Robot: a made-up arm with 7 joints. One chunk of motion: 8 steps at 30 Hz.
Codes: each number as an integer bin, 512 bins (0 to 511) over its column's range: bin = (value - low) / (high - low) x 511, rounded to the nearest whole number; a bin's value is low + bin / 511 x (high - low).
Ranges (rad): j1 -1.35..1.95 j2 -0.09..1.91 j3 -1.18..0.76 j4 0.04..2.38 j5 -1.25..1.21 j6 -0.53..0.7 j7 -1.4..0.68
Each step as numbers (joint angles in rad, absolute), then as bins.
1 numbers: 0.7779 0.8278 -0.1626 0.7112 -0.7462 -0.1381 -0.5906
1 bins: 330 234 268 147 105 163 199
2 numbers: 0.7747 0.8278 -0.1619 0.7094 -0.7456 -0.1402 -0.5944
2 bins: 329 234 268 146 105 162 198
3 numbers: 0.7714 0.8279 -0.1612 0.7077 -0.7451 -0.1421 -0.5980
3 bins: 328 235 268 146 105 161 197
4 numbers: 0.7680 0.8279 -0.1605 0.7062 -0.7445 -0.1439 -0.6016
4 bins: 328 235 269 145 105 160 196
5 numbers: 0.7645 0.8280 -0.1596 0.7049 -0.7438 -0.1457 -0.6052
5 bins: 327 235 269 145 105 160 195
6 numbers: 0.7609 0.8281 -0.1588 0.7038 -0.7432 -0.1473 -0.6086
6 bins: 327 235 269 145 105 159 194
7 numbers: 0.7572 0.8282 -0.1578 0.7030 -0.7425 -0.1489 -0.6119
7 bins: 326 235 269 145 105 158 194
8 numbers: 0.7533 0.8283 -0.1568 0.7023 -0.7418 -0.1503 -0.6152
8 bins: 326 235 270 145 106 158 193
